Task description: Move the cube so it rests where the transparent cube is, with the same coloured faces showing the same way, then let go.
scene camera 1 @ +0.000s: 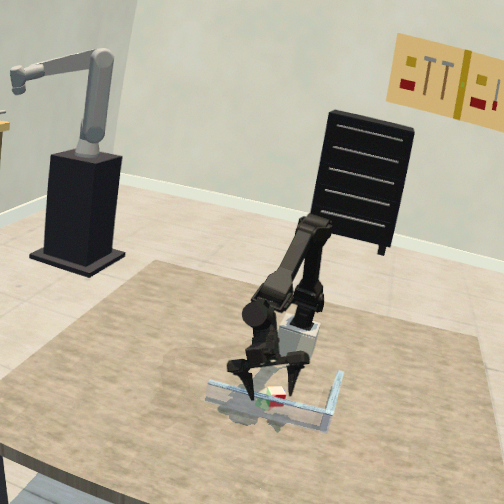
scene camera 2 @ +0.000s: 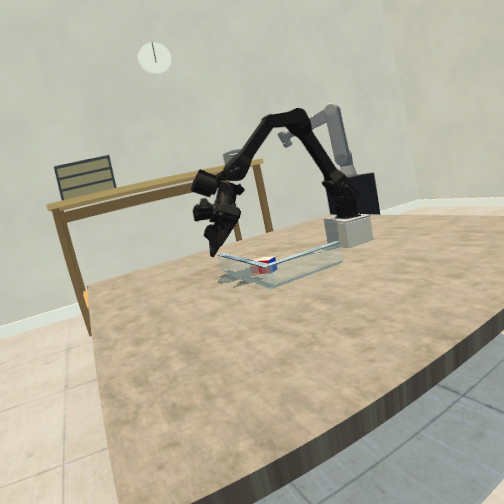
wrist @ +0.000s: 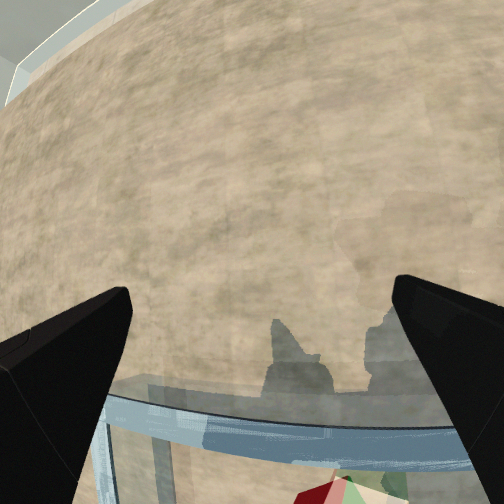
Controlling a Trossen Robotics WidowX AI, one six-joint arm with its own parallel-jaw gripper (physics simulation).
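The cube (scene camera 1: 272, 395) lies on the table inside the L-shaped glass corner rail (scene camera 1: 300, 405), showing white, red and green faces. It also shows in scene camera 2 (scene camera 2: 265, 265) with red, white and blue faces, and at the bottom edge of the wrist view (wrist: 340, 493). My gripper (scene camera 1: 267, 382) hangs just above the cube, fingers spread wide and empty. In the wrist view the gripper (wrist: 270, 400) shows both fingers far apart. I cannot make out the transparent cube apart from the real one.
A glass rail (wrist: 280, 435) runs across the lower wrist view. The arm's white base block (scene camera 1: 300, 338) stands behind the cube. A black pedestal with a grey arm (scene camera 1: 78, 205) and a black drawer rack (scene camera 1: 362, 180) stand off the table.
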